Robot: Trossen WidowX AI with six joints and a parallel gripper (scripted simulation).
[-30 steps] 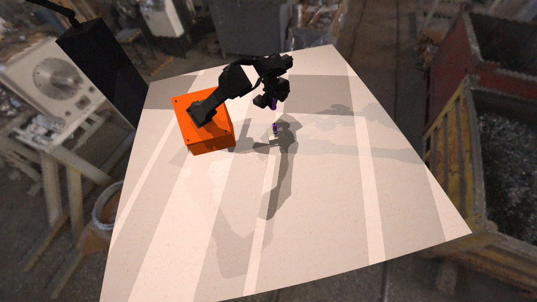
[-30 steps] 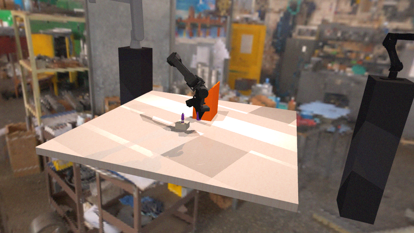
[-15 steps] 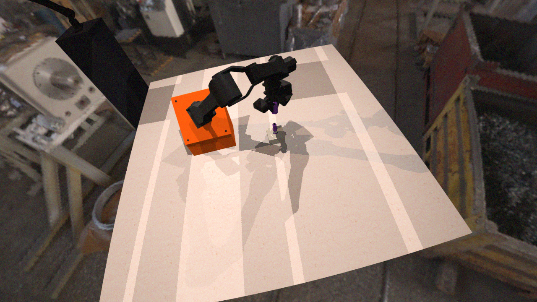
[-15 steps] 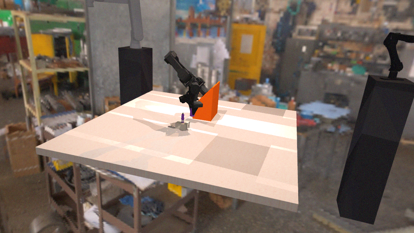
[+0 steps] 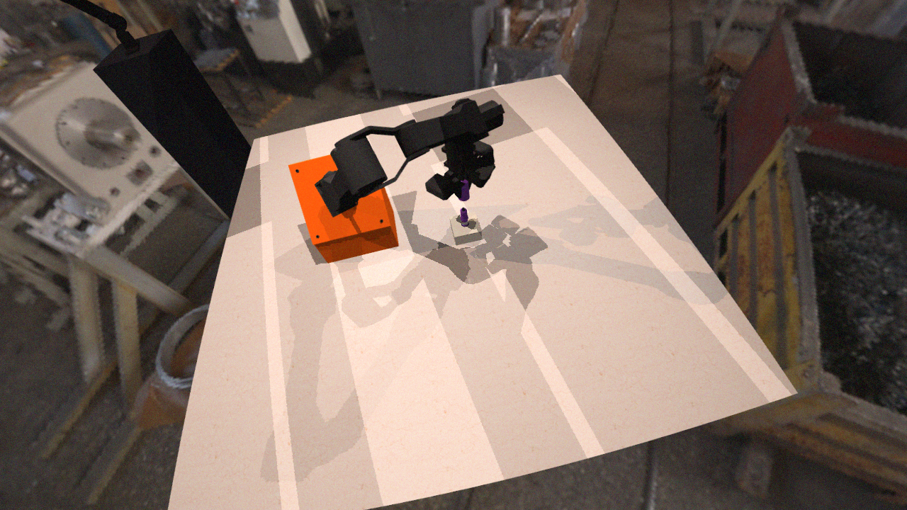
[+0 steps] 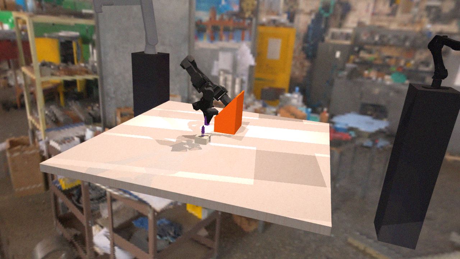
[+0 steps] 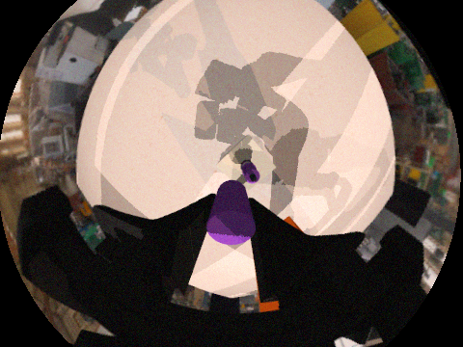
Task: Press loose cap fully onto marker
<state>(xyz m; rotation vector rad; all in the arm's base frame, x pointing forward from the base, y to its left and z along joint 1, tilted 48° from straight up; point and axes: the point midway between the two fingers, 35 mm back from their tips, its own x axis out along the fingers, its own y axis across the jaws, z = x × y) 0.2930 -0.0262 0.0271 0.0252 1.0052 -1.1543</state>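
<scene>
Right now the grey holder block is 110 mm below my gripper tip, 30 mm to the right of it and 10 mm behind it. The rest, counted from my gripper tip: purple cap (10 mm above).
</scene>
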